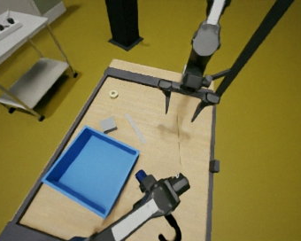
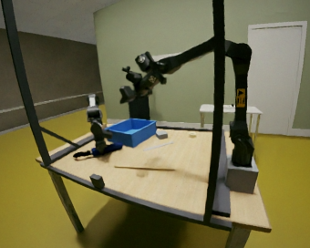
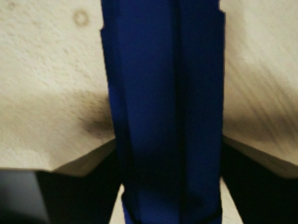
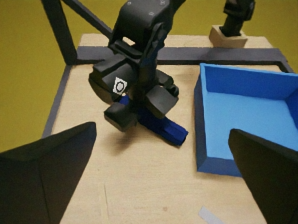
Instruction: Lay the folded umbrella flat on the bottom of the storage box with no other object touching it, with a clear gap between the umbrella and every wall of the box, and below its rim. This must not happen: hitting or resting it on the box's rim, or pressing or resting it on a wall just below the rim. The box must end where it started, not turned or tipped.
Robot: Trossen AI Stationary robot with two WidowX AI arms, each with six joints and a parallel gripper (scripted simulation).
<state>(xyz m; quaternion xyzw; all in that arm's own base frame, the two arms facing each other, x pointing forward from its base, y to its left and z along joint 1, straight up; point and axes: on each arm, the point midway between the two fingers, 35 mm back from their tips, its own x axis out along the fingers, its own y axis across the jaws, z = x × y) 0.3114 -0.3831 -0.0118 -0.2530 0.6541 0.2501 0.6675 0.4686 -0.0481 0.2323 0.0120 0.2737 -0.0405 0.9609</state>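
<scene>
My left gripper is now 28 cm short of the blue storage box, 5 cm to the right of it and 1 cm below it. Also, from my left hand: folded umbrella (1 cm behind, 3 cm to the left, 2 cm below); grey strip (28 cm ahead, 21 cm to the right, 4 cm below); thin wooden stick (5 cm ahead, 31 cm to the right, 3 cm below).
</scene>
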